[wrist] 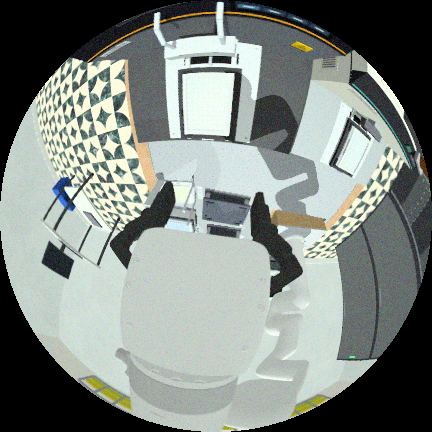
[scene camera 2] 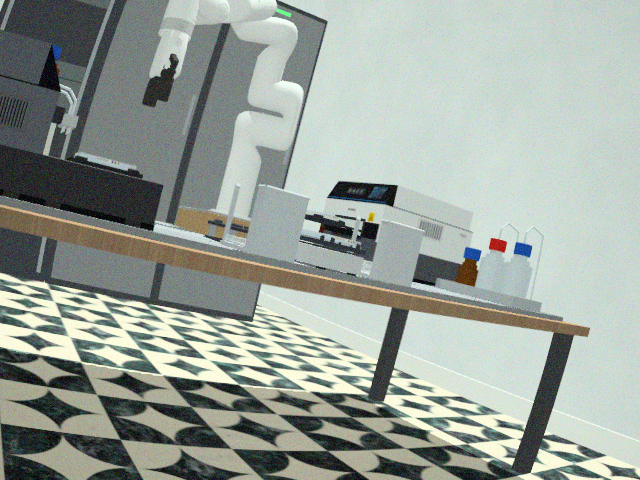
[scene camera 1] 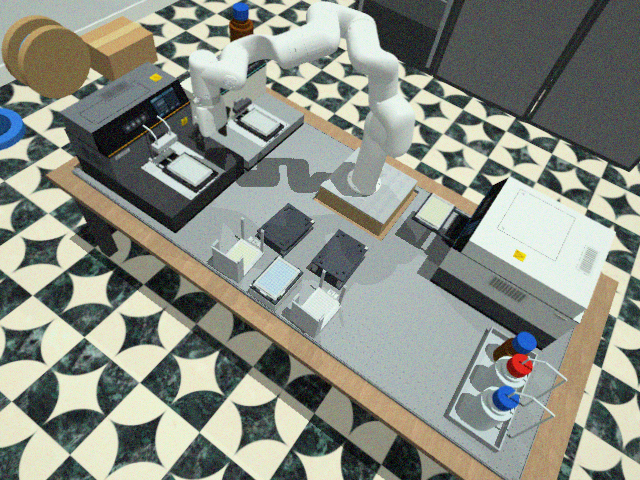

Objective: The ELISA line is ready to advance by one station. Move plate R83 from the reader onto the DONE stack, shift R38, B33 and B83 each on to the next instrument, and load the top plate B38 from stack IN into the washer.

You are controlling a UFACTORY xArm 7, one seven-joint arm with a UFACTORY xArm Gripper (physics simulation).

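Seen in the pictures: gripper, fingertip midpoint: [wrist: 212,194] [scene camera 2: 154,103] [scene camera 1: 211,142]; arm's base, origin of the base link: [wrist: 290,241] [scene camera 1: 363,182].
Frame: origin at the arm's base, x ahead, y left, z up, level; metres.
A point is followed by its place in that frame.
Observation:
My gripper [scene camera 2: 157,93] {z 0.192, x 0.393, y -0.354 m} [wrist: 212,194] {z 0.192, x 0.393, y -0.354 m} is open and empty, high above the bench near the black instrument; in scene camera 1 its fingers are mostly hidden. A pale plate [scene camera 1: 189,171] {z 0.047, x 0.448, y -0.420 m} [wrist: 207,102] {z 0.044, x 0.437, y -0.431 m} lies on the black instrument's carrier. Another pale plate [scene camera 1: 260,121] {z 0.016, x 0.068, y -0.467 m} [wrist: 352,149] {z 0.019, x 0.085, y -0.471 m} lies on the grey instrument at the back. A yellowish plate [scene camera 1: 435,211] {z 0.071, x -0.018, y 0.280 m} lies on the white instrument's extended tray. A yellow plate [scene camera 1: 244,254] {z -0.041, x 0.508, y -0.092 m} [wrist: 184,192] {z -0.041, x 0.491, y -0.111 m} sits in the left stack holder, a white plate [scene camera 1: 320,303] {z -0.037, x 0.467, y 0.203 m} in the right one. A blue plate [scene camera 1: 277,277] {z 0.004, x 0.513, y 0.060 m} lies between them. Plate labels are unreadable.
Two flat black units [scene camera 1: 285,227] {z -0.021, x 0.345, y -0.066 m} [scene camera 1: 339,255] {z -0.002, x 0.310, y 0.142 m} stand behind the stack holders. The black instrument [scene camera 1: 124,118] {z 0.196, x 0.526, y -0.604 m} has raised tubes over its carrier. The white instrument [scene camera 1: 542,237] {z 0.209, x -0.044, y 0.587 m} stands at the right. A tray [scene camera 1: 467,382] {z -0.058, x 0.343, y 0.676 m} there holds bottles. The arm's base block [scene camera 1: 395,198] {z -0.002, x -0.026, y 0.128 m} is at the rear.

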